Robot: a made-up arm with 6 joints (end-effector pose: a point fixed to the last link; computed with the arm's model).
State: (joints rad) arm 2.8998 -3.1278 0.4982 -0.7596 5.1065 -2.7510
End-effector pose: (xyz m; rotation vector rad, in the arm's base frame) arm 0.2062 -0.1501 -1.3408 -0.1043 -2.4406 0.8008
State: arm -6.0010 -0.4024 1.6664 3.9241 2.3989 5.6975
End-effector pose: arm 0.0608 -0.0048 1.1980 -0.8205 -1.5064 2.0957
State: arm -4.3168 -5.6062 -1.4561 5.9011 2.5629 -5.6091
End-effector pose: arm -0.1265 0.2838 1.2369 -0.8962 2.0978 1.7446
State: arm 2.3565 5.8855 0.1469 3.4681 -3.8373 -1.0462
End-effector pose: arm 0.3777 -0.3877 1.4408 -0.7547 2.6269 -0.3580
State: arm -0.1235 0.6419 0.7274 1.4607 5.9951 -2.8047
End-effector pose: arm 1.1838 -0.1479 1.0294 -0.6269 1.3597 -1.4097
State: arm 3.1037 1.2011 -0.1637 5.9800 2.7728 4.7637
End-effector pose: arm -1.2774 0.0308 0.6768 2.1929 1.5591 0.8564
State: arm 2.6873 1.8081 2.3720 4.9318 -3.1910 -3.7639
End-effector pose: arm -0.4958 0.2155 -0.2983 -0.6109 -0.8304 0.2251
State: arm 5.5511 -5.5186 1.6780 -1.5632 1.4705 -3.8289
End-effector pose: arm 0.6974 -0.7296 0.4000 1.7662 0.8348 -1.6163
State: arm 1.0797 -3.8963 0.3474 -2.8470 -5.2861 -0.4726
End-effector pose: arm 0.4503 0.8486 -1.0590 -1.8306 -1.2318 -1.7880
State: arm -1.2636 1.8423 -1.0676 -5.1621 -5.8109 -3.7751
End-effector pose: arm 0.4824 -1.2810 0.3298 1.2111 -0.6237 2.2512
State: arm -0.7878 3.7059 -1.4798 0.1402 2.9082 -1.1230
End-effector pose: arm -0.0979 0.1444 -0.9390 0.2833 -1.3240 -1.8016
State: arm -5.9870 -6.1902 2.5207 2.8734 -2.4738 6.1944
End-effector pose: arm 0.2485 0.0880 0.6536 1.5114 0.3209 -2.2181
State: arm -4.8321 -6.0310 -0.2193 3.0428 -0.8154 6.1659
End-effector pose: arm 0.0184 0.3322 1.6660 -0.7273 -0.6620 -1.7770
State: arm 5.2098 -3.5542 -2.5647 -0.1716 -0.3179 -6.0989
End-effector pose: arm 0.2454 -0.3794 -0.0816 -0.1291 -0.1045 -1.0540
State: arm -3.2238 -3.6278 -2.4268 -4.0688 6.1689 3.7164
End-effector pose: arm -0.5933 0.0295 -0.0620 -0.4227 0.0694 2.6677
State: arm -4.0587 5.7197 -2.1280 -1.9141 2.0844 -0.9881
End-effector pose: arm 0.4643 -0.5108 0.4856 0.4492 1.6684 2.3743
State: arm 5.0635 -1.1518 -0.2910 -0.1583 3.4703 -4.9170
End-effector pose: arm -0.4155 1.2343 0.5490 1.9828 0.4409 0.2388
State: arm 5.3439 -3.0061 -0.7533 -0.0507 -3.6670 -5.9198
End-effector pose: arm 0.0742 -0.0569 -1.1874 -0.7018 -0.9165 -0.4578
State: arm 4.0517 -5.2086 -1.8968 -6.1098 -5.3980 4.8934
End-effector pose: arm -0.2346 -0.3722 1.0646 0.1320 -0.1561 2.7695
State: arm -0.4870 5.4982 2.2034 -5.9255 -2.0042 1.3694
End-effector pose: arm -0.1690 0.0842 0.9738 -0.2556 -0.6527 0.7964
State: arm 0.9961 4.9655 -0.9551 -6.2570 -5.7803 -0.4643
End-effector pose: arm -0.8022 -1.1829 0.0086 1.1693 -1.3507 0.3894
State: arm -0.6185 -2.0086 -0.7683 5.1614 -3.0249 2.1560
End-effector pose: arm -0.7944 0.6146 -0.6653 0.5808 -0.0768 2.6249
